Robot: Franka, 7 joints.
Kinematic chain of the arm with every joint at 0, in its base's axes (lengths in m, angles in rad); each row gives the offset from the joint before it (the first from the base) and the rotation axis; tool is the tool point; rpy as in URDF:
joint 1: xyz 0 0 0.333 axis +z
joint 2: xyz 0 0 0 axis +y
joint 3: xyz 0 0 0.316 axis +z
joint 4: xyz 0.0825 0 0 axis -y
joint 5: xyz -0.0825 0 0.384 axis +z
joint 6: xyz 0 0 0 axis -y
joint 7: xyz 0.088 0 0 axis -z
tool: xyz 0 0 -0.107 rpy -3.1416 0 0
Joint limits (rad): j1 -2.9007..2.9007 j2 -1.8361..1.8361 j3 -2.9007..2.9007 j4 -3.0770..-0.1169 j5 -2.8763..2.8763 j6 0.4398..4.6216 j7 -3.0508..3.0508
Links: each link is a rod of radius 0.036 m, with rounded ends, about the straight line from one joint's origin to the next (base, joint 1, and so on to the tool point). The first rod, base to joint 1, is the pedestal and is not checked.
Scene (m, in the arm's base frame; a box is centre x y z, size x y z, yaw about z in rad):
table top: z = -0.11
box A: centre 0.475 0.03 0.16 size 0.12 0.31 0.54 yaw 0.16
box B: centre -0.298 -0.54 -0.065 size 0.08 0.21 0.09 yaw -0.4
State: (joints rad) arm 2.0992 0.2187 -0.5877 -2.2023 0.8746 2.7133 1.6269
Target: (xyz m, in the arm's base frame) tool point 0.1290 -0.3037 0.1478
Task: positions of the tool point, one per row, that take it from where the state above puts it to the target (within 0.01 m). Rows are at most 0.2 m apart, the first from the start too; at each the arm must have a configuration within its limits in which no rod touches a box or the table.
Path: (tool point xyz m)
1: -0.1046 0.4760 0.2683
2: -0.2074 0.3330 0.2222
3: -0.2332 0.1733 0.1886
4: -0.1360 0.2430 0.1537
5: -0.0165 0.2653 0.1244
6: 0.1034 0.2345 0.1026
7: 0.2010 0.1550 0.0900
8: 0.2580 0.0405 0.0879
9: 0.2637 -0.0886 0.0969
10: 0.2177 -0.2100 0.1171
11: 0.1290 -0.3037 0.1478

